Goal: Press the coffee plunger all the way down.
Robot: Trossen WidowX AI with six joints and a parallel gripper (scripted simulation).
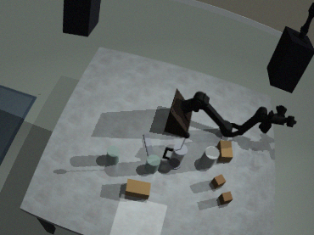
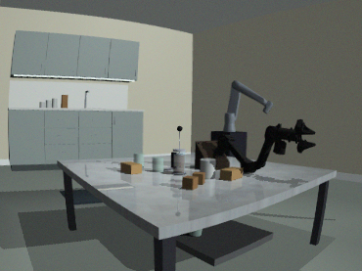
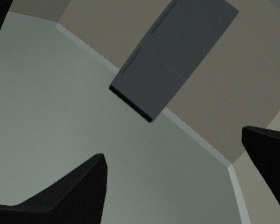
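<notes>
My gripper tip is 680 mm to the left of the coffee press, 310 mm short of it and 100 mm above it. The rest, counted from my gripper tip: white cylinder (490 mm to the right, 260 mm ahead, 170 mm below).
</notes>
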